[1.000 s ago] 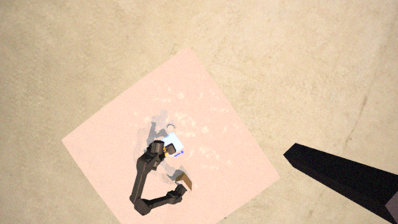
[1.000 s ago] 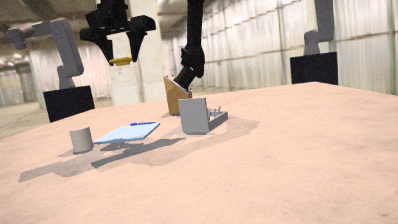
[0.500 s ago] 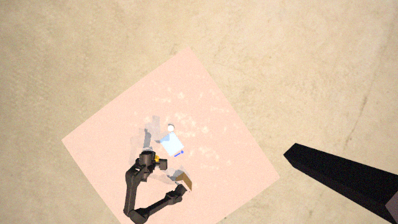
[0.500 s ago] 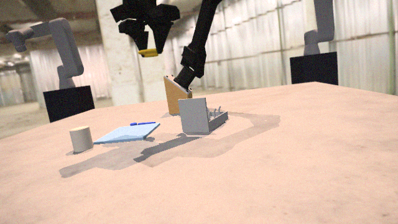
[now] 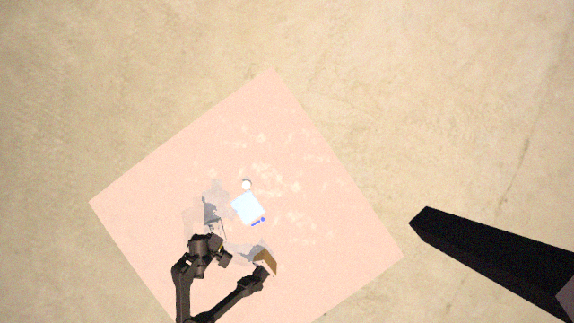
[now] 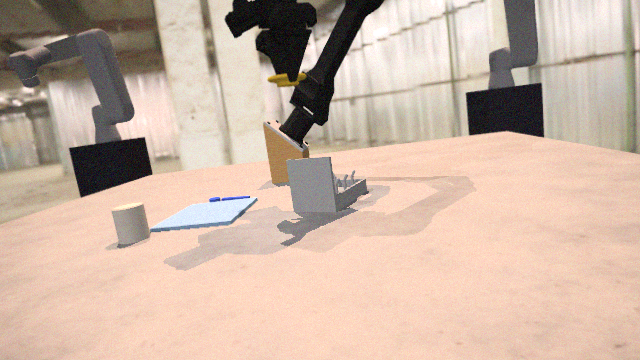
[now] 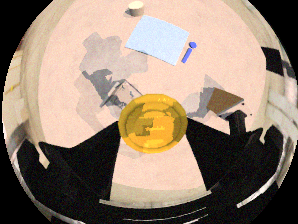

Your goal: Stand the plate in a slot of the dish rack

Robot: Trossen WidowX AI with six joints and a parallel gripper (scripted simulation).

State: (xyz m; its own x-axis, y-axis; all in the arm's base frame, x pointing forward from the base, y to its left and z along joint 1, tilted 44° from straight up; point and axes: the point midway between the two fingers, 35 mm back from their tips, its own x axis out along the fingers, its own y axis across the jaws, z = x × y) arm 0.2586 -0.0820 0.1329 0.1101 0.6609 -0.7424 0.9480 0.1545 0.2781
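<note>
Now: the grey dish rack 17 cm below my gripper tip, 5 cm to the left of it and 3 cm ahead of it. Also, from my gripper tip: light blue mat (19 cm below, 16 cm to the right, 2 cm ahead); yellow plate (1 cm above); blue spoon (19 cm below, 16 cm to the right, 8 cm behind).
</note>
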